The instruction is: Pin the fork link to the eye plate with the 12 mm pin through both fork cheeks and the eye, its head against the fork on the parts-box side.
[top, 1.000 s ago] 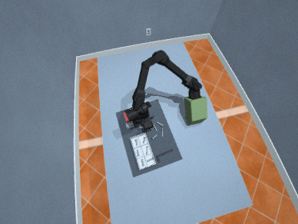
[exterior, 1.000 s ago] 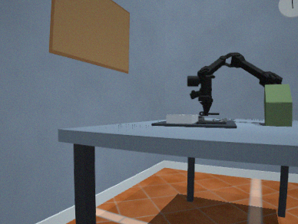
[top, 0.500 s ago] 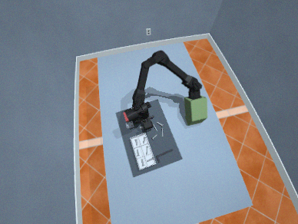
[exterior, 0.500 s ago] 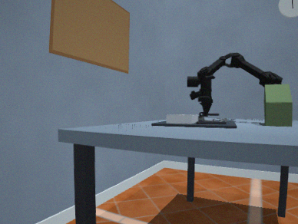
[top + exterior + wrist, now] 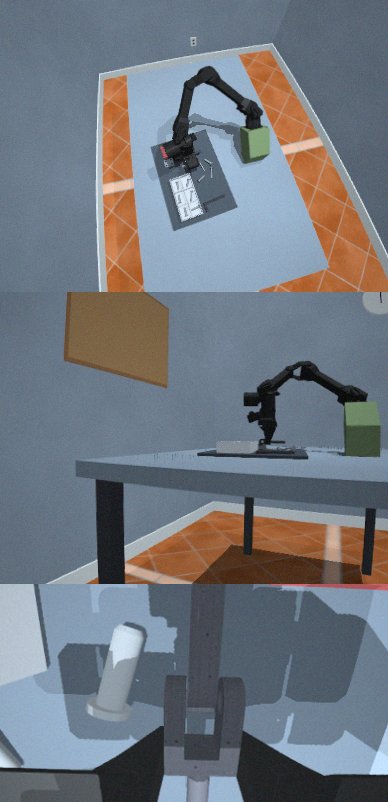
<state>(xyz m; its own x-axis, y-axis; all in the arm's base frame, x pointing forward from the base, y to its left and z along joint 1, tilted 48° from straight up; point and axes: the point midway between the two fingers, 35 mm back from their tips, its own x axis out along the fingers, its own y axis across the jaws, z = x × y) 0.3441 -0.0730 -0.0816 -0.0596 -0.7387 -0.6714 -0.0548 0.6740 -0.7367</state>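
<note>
My gripper is now 5 cm above the eye plate and 4 cm short of it. Also, from my hand: thick headed pin 5 cm to the left, 5 cm below, 3 cm ahead; then dark mat 10 cm to the left, 6 cm below, 2 cm ahead; then thin headed pin 7 cm to the left, 5 cm below, 5 cm behind.
</note>
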